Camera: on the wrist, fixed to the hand. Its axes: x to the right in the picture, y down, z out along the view.
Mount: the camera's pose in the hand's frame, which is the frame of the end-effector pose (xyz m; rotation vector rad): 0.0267 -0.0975 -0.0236 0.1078 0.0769 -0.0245
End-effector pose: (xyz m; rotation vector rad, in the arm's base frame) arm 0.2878 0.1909 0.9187 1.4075 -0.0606 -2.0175
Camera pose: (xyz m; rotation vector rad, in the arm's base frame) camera 0.2547 0.2598 0.8484 1.5587 -0.1207 -2.0038
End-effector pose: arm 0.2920 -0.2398 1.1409 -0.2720 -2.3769 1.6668
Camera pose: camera 0.2711 -0.2441 1.2425 -0.2816 -2.2180 1.7340
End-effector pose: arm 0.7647 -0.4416 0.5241 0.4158 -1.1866 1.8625
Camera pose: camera 0.8318 -0.3916 0.5855 0.4126 -1.0289 1.9098
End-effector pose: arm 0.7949 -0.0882 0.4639 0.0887 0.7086 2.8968
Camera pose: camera 0.7799 -0.0091 0.3984 -0.0187 0.8727 2.8509
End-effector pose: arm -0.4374 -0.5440 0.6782 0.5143 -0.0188 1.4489
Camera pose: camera -0.3483 -0.5141 0.6341 0.5445 0.1269 1.4502
